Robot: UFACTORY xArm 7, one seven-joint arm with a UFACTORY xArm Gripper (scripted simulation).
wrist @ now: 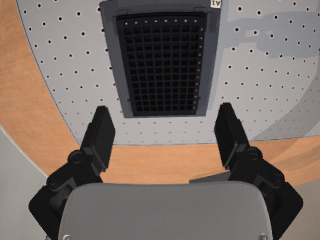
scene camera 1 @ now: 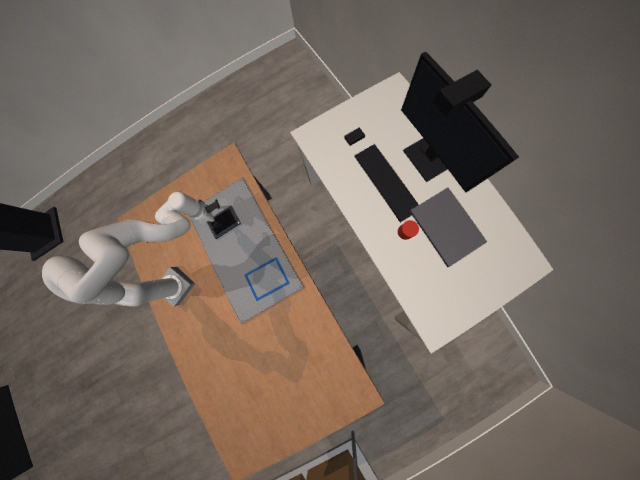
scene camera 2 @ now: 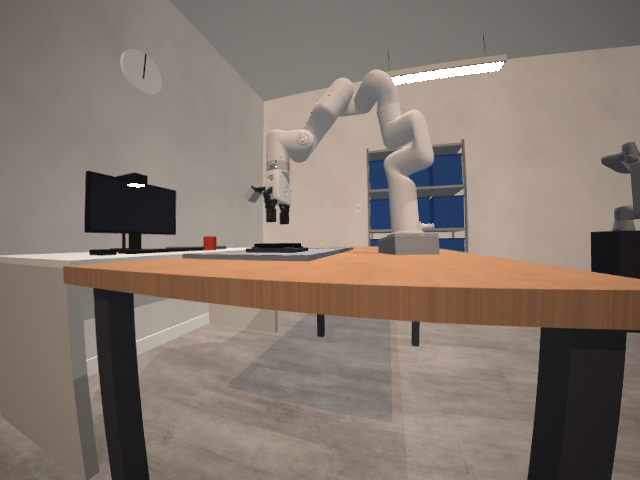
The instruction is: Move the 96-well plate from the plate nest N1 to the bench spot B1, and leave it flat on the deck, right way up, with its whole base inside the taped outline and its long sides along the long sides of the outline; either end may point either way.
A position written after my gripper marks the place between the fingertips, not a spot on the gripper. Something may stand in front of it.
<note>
I see my gripper [scene camera 2: 278, 223] and a black 96-well plate [wrist: 154, 98].
My gripper is seen too in the wrist view [wrist: 164, 117].
</note>
